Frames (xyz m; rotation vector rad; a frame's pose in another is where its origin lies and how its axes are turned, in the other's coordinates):
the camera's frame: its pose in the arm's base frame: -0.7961 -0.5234 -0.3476 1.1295 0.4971 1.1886
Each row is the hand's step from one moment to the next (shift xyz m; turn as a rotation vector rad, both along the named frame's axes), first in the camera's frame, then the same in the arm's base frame.
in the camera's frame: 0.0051 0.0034 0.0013 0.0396 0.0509 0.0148
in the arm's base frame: 0.0013 0.0039 0.0047 0.0022 0.0272 0.0603
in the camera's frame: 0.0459 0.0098 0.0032 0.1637 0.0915 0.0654
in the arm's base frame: 0.0143 0.0397 0.0207 0.0681 0.1163 0.1459
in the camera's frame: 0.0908 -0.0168 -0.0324 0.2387 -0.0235 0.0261
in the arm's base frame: 0.0138 0.0967 -0.0067 0.1167 0.2061 0.0460
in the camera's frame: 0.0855 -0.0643 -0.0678 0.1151 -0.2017 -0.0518
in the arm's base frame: 0.0055 0.1090 -0.0643 0.0933 0.1353 -0.1720
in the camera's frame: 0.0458 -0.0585 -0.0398 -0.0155 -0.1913 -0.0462
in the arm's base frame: 0.0114 0.0610 -0.0571 0.0467 0.0143 -0.1913
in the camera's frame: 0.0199 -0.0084 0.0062 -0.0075 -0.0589 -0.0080
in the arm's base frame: 0.0160 0.0158 -0.0002 0.0184 -0.0007 -0.0570
